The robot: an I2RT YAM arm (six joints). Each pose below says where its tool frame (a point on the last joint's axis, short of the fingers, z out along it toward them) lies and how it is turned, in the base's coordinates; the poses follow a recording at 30 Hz.
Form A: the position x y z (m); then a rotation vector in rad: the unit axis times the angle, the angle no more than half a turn.
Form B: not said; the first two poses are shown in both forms.
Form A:
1: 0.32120, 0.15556, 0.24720, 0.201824, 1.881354, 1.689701
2: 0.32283, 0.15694, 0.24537, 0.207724, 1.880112, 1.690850
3: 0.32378, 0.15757, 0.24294, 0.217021, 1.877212, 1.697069
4: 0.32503, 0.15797, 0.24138, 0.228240, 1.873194, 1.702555
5: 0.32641, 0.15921, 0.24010, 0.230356, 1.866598, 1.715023
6: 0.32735, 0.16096, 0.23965, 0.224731, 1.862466, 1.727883
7: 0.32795, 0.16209, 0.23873, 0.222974, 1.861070, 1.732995
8: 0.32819, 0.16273, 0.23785, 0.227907, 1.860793, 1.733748
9: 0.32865, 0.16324, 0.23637, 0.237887, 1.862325, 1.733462
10: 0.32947, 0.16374, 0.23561, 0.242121, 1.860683, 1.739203
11: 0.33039, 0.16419, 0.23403, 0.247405, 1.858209, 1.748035
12: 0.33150, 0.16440, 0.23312, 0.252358, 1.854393, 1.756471
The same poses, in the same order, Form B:
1:
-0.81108, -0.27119, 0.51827, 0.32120
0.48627, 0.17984, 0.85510, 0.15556
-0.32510, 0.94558, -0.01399, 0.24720
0, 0, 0, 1

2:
-0.81058, -0.26817, 0.52062, 0.32283
0.48936, 0.17818, 0.85369, 0.15694
-0.32170, 0.94675, -0.01320, 0.24537
0, 0, 0, 1

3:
-0.81106, -0.26300, 0.52251, 0.32378
0.49342, 0.17220, 0.85257, 0.15757
-0.31420, 0.94930, -0.00989, 0.24294
0, 0, 0, 1

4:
-0.81061, -0.25744, 0.52596, 0.32503
0.49906, 0.16618, 0.85048, 0.15797
-0.30635, 0.95190, -0.00623, 0.24138
0, 0, 0, 1

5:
-0.81246, -0.25711, 0.52327, 0.32641
0.49968, 0.15537, 0.85216, 0.15921
-0.30040, 0.95381, 0.00224, 0.24010
0, 0, 0, 1

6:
-0.81610, -0.25979, 0.51623, 0.32735
0.49533, 0.14572, 0.85640, 0.16096
-0.29770, 0.95461, 0.00976, 0.23965
0, 0, 0, 1

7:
-0.81761, -0.26041, 0.51351, 0.32795
0.49367, 0.14191, 0.85799, 0.16209
-0.29630, 0.95501, 0.01253, 0.23873
0, 0, 0, 1

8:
-0.81741, -0.25752, 0.51529, 0.32819
0.49583, 0.14086, 0.85692, 0.16273
-0.29326, 0.95595, 0.01255, 0.23785
0, 0, 0, 1

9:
-0.81713, -0.25094, 0.51897, 0.32865
0.49967, 0.14059, 0.85473, 0.16324
-0.28745, 0.95774, 0.01051, 0.23637
0, 0, 0, 1

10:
-0.81830, -0.24806, 0.51852, 0.32947
0.50061, 0.13571, 0.85497, 0.16374
-0.28245, 0.95919, 0.01313, 0.23561
0, 0, 0, 1

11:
-0.82020, -0.24428, 0.51730, 0.33039
0.50142, 0.12834, 0.85563, 0.16419
-0.27540, 0.96117, 0.01722, 0.23403
0, 0, 0, 1

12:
-0.82144, -0.24149, 0.51664, 0.33150
0.50280, 0.12086, 0.85591, 0.16440
-0.26914, 0.96285, 0.02214, 0.23312
0, 0, 0, 1

